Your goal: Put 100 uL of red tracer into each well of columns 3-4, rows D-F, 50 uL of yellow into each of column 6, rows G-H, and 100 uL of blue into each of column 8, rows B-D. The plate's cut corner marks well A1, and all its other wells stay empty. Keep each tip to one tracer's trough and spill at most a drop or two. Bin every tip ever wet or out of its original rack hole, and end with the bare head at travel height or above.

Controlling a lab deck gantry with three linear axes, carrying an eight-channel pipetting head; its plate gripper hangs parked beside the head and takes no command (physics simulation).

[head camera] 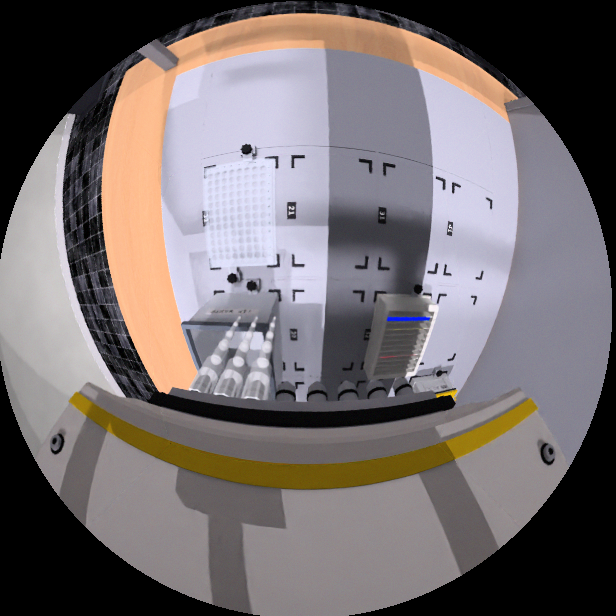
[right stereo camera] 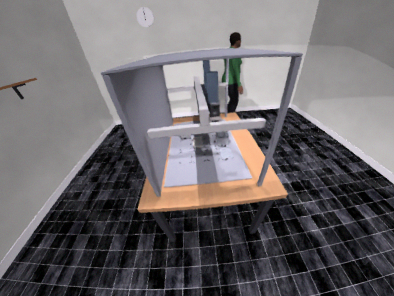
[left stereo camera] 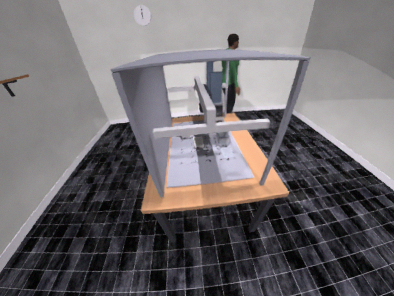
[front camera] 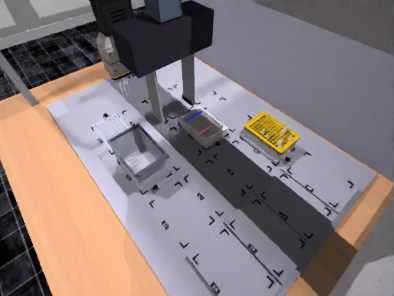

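Note:
The pipetting head [front camera: 111, 55] carries three clear tips [front camera: 124, 87] [head camera: 234, 360] at one end; its other channels in the head view are bare. In the front view the tips hang high, behind the plate [front camera: 113, 128] [head camera: 238, 215]. No colour shows in the plate's wells. The trough block [front camera: 212, 142] [head camera: 377, 333] shows blue and red strips, and a thin yellow line in the head view. The yellow tip rack [front camera: 272, 132] [head camera: 445, 394] has scattered pale tips. The grey waste bin [front camera: 153, 167] [head camera: 241, 302] adjoins the plate. My parked gripper [front camera: 174, 111] is open and empty, its fingers wide apart.
Black knobs stand beside the plate, bin, trough block and rack. A gantry beam [left stereo camera: 205, 103] [right stereo camera: 201, 103] and a frame with posts [left stereo camera: 287, 122] [right stereo camera: 281, 120] surround the deck. A person in green [left stereo camera: 230, 73] [right stereo camera: 233, 73] stands behind the table.

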